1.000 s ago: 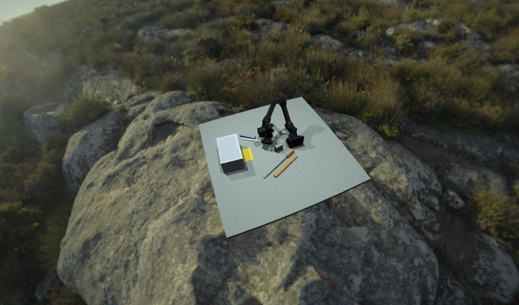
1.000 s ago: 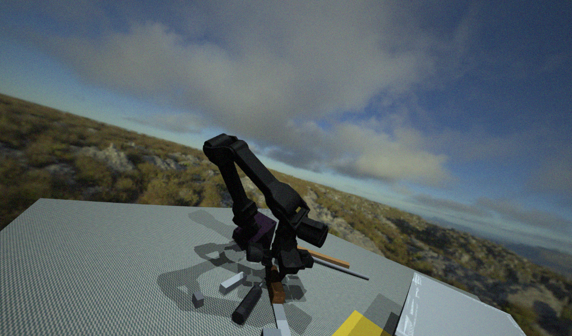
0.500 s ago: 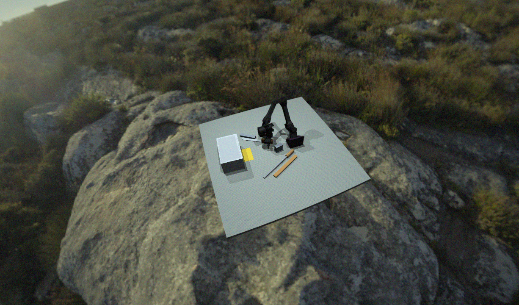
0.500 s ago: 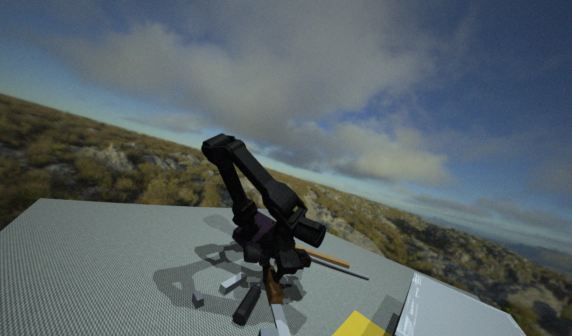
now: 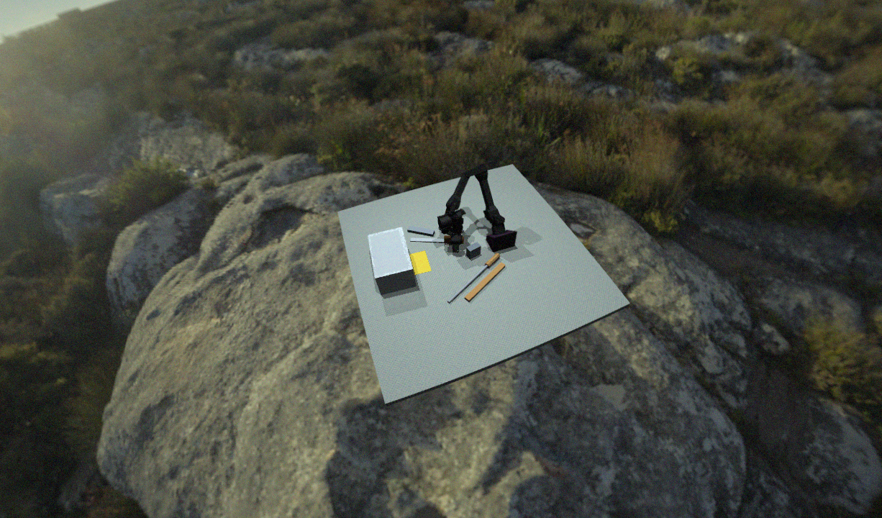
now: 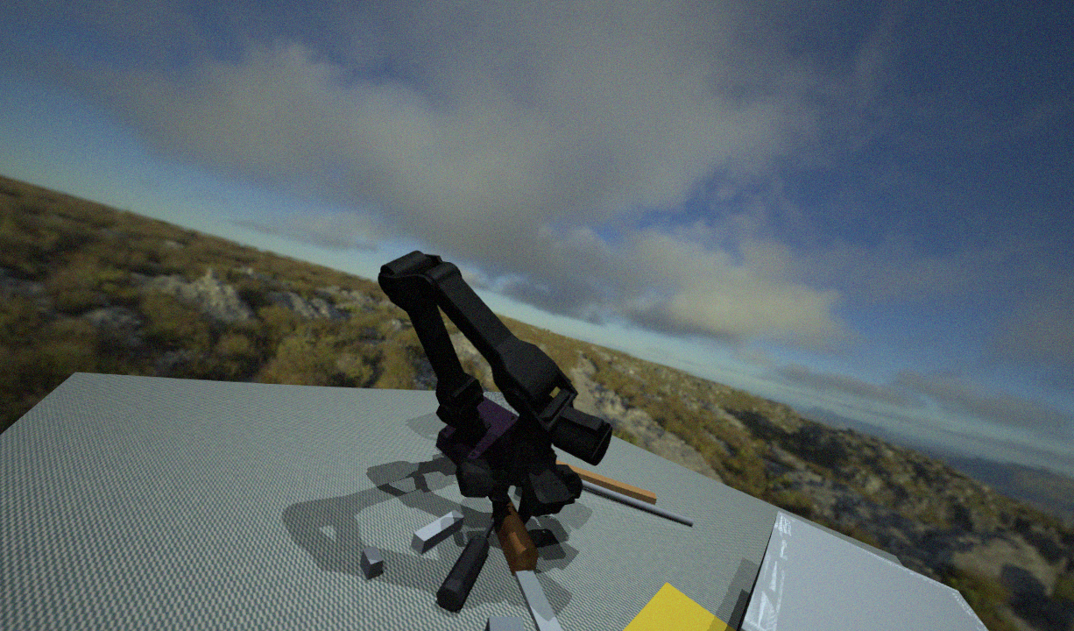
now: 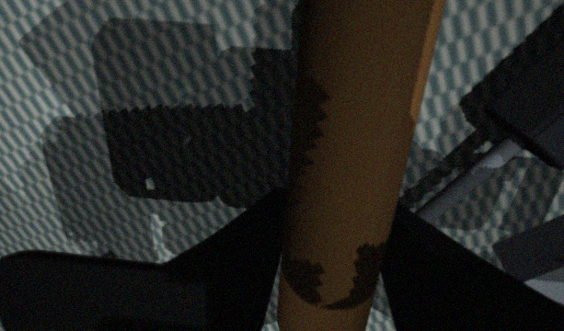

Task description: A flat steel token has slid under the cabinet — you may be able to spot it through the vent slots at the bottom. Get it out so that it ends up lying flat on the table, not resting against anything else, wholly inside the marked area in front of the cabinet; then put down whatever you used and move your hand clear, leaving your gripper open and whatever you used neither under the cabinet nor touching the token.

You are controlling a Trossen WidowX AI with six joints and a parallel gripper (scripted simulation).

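Right now my gripper tip is 50 mm past the grey bar and 90 mm to the left of it. The rest, counted from my gripper tip: grey block 40 mm behind, 130 mm to the left, 20 mm above; small grey cube 40 mm behind, 190 mm to the right; wooden stick 10 mm behind, 320 mm to the left.
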